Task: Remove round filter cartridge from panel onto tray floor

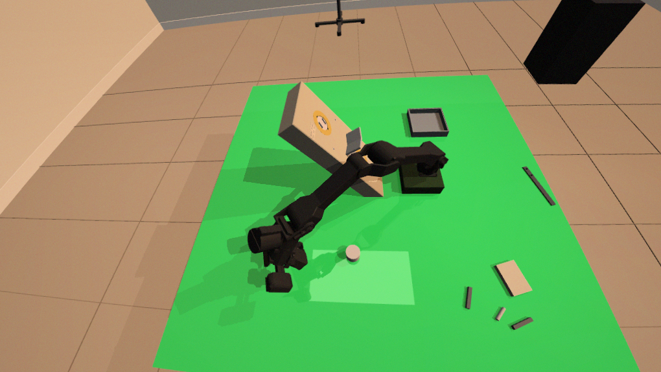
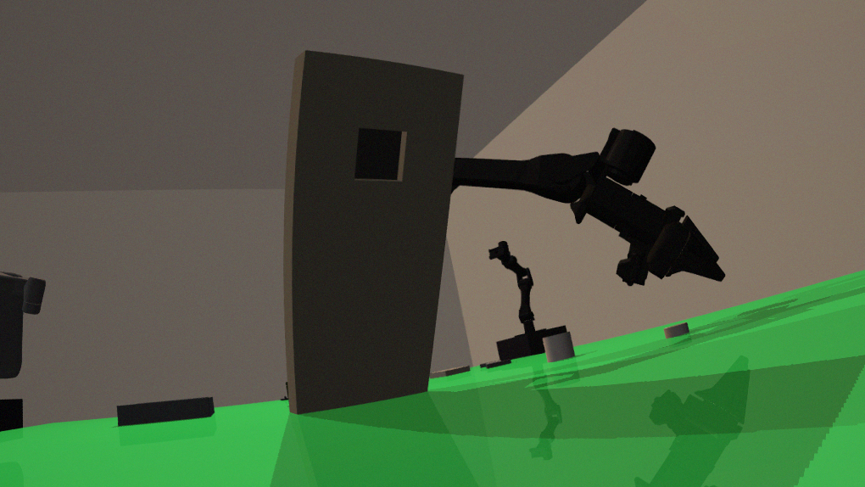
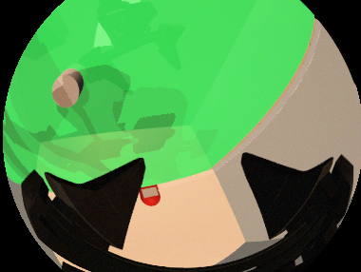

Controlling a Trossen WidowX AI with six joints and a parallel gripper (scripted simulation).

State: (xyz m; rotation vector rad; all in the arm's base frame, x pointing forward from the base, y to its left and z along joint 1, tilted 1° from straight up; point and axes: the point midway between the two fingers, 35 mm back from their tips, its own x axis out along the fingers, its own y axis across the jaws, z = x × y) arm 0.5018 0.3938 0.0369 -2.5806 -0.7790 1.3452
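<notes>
The round filter cartridge lies 40 cm to the right of my gripper tip, 21 cm above it and 14 cm behind it. Also, from my gripper tip: grey tray (69 cm to the right, 57 cm behind, 5 cm below); grey flap (40 cm to the right, 24 cm behind, 12 cm above).
</notes>
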